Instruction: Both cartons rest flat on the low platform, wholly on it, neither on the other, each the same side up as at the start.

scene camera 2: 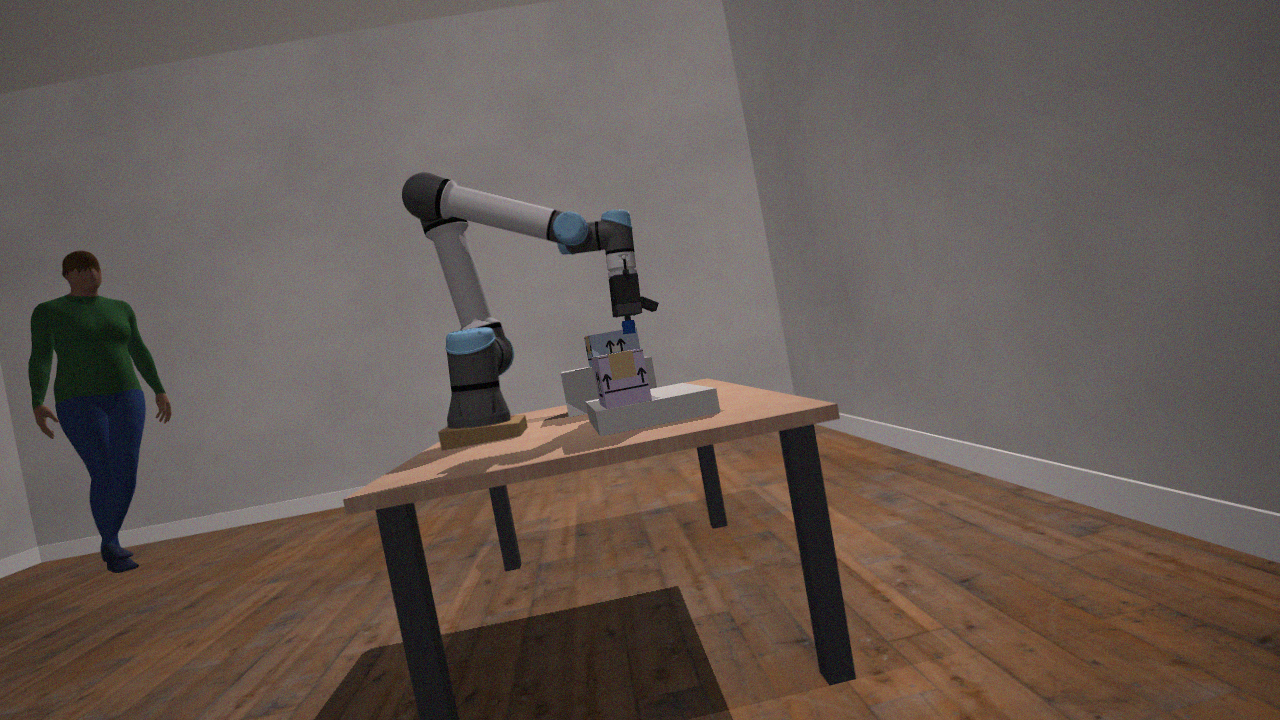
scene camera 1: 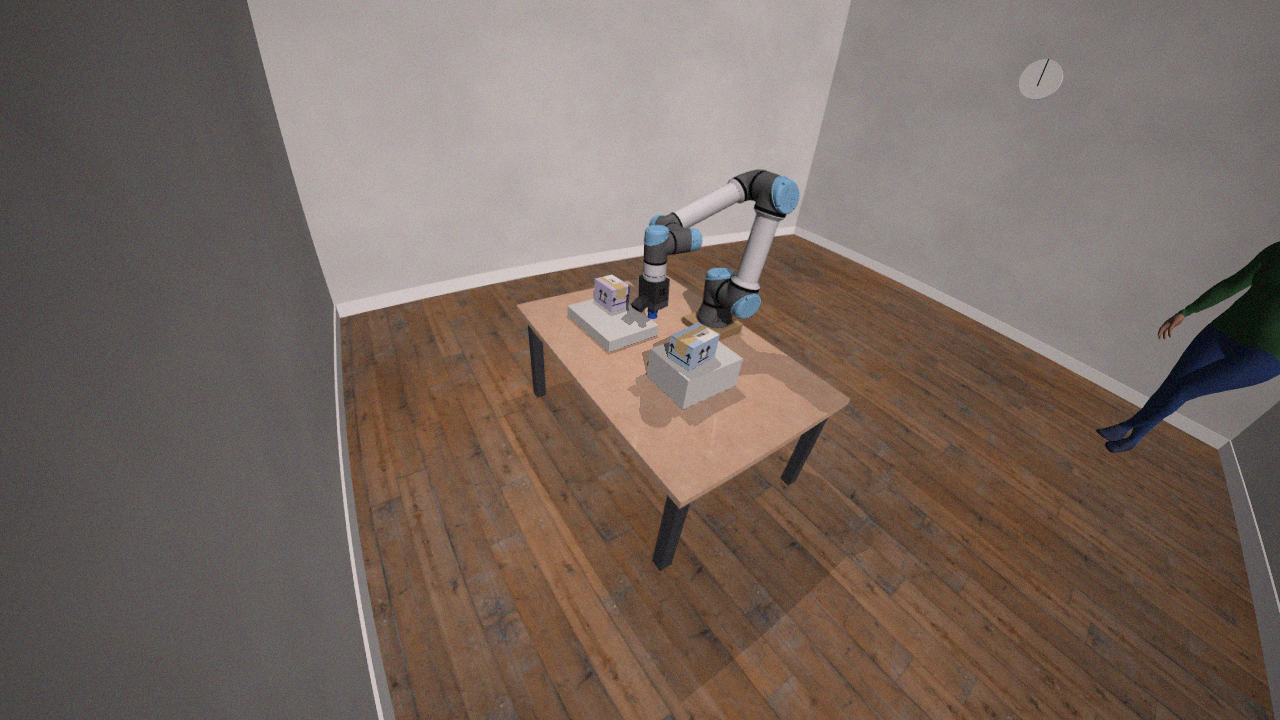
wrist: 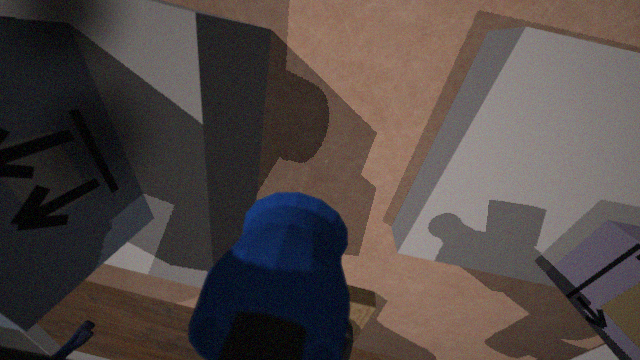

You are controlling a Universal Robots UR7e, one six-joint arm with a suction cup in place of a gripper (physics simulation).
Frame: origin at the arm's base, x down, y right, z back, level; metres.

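Seen in the pictures: hand, its tool point: (scene camera 2: 629,333) (scene camera 1: 652,316) (wrist: 294,237); arm's base, origin of its link: (scene camera 2: 479,423) (scene camera 1: 714,318).
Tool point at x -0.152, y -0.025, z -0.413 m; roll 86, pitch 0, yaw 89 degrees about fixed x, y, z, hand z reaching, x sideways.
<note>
Pixels of each thing's top centre, then the offset from my tool point to it. Level surfaces: height alone.
- lilac carton, centre of its top: (scene camera 2: 615,353) (scene camera 1: 612,282) dy +0.358, dx +0.041, dz +0.108 m
- low white platform, centre of its top: (wrist: 599,208) (scene camera 2: 644,395) (scene camera 1: 611,315) dy +0.277, dx +0.144, dz +0.049 m
- light-blue carton, centre of its top: (scene camera 2: 609,332) (scene camera 1: 695,334) dy -0.184, dx -0.017, dz +0.019 m
- taller white block, centre of its top: (wrist: 85,175) (scene camera 2: 604,364) (scene camera 1: 697,353) dy -0.181, dx +0.072, dz +0.050 m
- wooden table, height of its surface: dx +0.192 m
A lilac carton (scene camera 1: 612,293) (scene camera 2: 633,394) (wrist: 595,256) sits upright on the low white platform (scene camera 1: 626,334) (scene camera 2: 689,404) (wrist: 550,125), towards its far end in scene camera 1. A light-blue carton (scene camera 1: 692,345) (scene camera 2: 600,344) (wrist: 50,90) sits upright on the taller white block (scene camera 1: 673,386) (scene camera 2: 575,392) (wrist: 232,125), partly hidden behind the lilac carton in scene camera 2. My gripper (scene camera 1: 652,314) (scene camera 2: 628,327) (wrist: 295,225), a blue suction cup, points down beside the low platform's edge, between the two cartons. It holds nothing and touches neither carton.
The wooden table (scene camera 1: 707,443) (scene camera 2: 769,413) carries both platforms. The arm's base (scene camera 1: 713,313) (scene camera 2: 476,402) stands on a wooden plate (scene camera 2: 483,433) close to the taller block. A person (scene camera 1: 1239,326) (scene camera 2: 89,358) in a green top stands away from the table.
</note>
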